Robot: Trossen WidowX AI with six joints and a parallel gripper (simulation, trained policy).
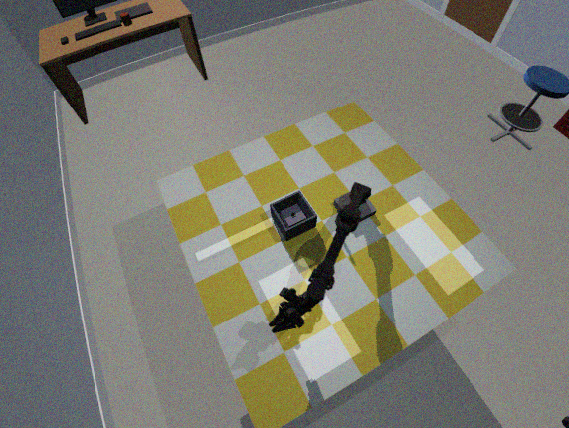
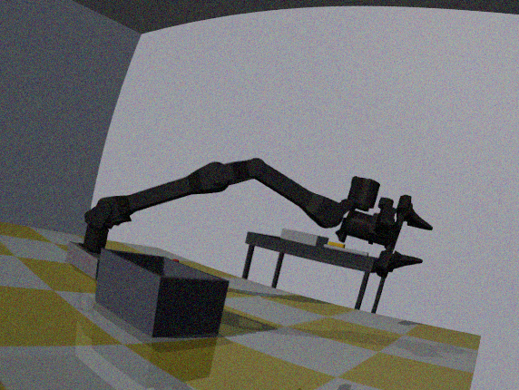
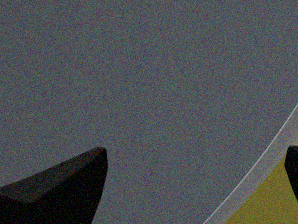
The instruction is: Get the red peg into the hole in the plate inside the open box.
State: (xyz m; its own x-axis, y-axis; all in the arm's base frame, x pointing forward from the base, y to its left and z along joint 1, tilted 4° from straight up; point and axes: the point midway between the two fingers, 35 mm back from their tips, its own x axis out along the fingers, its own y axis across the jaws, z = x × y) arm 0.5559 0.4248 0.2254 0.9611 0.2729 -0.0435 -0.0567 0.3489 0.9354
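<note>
My gripper tip is now 44 cm past the red peg, 31 cm to the left of it and 19 cm above it. Round my gripper tip: dark box (27 cm behind, 47 cm to the right, 20 cm below); grey plate (27 cm behind, 47 cm to the right, 18 cm below).
</note>
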